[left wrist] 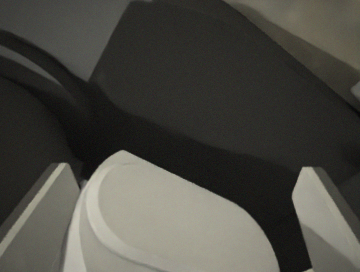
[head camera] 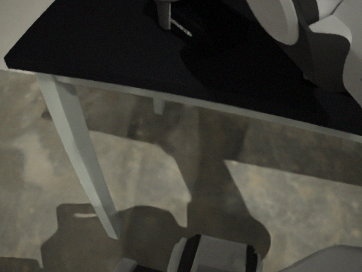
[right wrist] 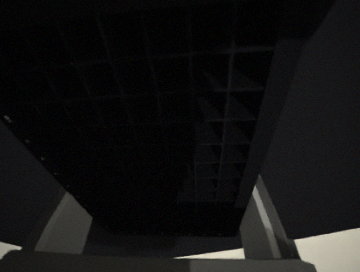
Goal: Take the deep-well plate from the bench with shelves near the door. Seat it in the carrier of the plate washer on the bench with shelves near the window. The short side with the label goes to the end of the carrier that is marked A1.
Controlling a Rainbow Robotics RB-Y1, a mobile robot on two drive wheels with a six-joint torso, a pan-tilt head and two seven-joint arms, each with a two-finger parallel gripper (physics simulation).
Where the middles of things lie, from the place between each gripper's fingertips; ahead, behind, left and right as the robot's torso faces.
My right gripper is now 3 cm past the black deep-well plate [right wrist: 158, 125], 1 cm to the left of it and 2 cm below it.
Now: the black deep-well plate 620 mm above my left hand, 490 mm ahead of it and 420 mm to the right of it.
